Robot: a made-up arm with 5 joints. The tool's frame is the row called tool.
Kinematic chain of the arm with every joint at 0, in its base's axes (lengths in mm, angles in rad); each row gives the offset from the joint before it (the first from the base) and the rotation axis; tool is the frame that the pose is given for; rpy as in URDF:
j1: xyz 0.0 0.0 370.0 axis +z
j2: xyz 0.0 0.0 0.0 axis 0 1 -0.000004
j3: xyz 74.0 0.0 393.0 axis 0 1 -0.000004
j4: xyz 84.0 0.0 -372.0 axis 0 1 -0.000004
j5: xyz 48.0 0.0 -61.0 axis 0 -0.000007 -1
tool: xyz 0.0 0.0 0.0 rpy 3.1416 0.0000 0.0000
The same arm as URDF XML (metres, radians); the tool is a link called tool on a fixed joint. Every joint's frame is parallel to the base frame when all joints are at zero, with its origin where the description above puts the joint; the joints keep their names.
<robot name="arm">
<joint name="tool_joint" type="fixed"><parent link="link5"/><child link="tool"/><origin xyz="0 0 0" rpy="-3.1416 0 0"/></joint>
<joint name="j5" type="continuous"><parent link="link4"/><child link="link5"/><origin xyz="0.048 0 -0.061"/><axis xyz="0 0 -1"/></joint>
<joint name="j4" type="continuous"><parent link="link3"/><child link="link4"/><origin xyz="0.084 0 -0.372"/><axis xyz="0 1 0"/></joint>
<joint name="j3" type="continuous"><parent link="link2"/><child link="link3"/><origin xyz="0.074 0 0.393"/><axis xyz="0 1 0"/></joint>
<joint name="j2" type="continuous"><parent link="link1"/><child link="link2"/><origin xyz="0 0 0"/><axis xyz="0 1 0"/></joint>
<joint name="j1" type="continuous"><parent link="base_link"/><child link="link1"/><origin xyz="0 0 0.37"/><axis xyz="0 0 1"/></joint>
<link name="base_link"/>
<link name="link1"/>
<link name="link2"/>
<link name="link3"/>
<link name="link4"/>
<link name="link5"/>
<link name="tool"/>
</robot>

